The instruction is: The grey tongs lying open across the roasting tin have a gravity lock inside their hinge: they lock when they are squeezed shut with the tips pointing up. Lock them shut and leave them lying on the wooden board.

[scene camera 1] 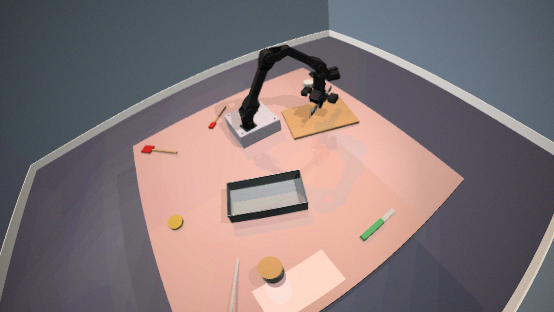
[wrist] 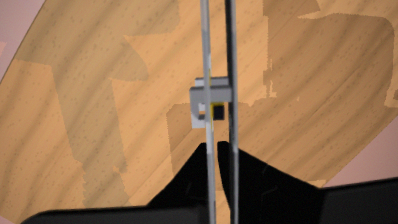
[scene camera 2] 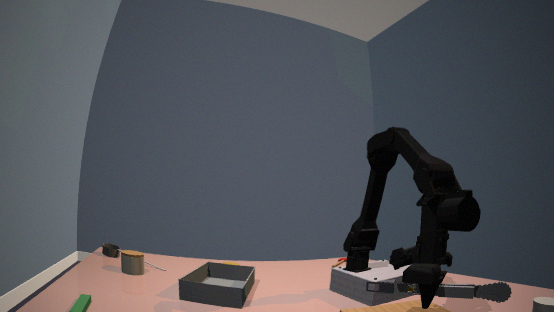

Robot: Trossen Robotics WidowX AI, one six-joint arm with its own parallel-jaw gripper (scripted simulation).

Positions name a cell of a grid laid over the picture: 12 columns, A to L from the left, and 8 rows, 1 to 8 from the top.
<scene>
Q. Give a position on a roasting tin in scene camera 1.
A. F5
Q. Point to a wooden board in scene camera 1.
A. H3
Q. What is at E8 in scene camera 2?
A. A roasting tin.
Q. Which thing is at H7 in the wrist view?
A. My gripper.
</scene>
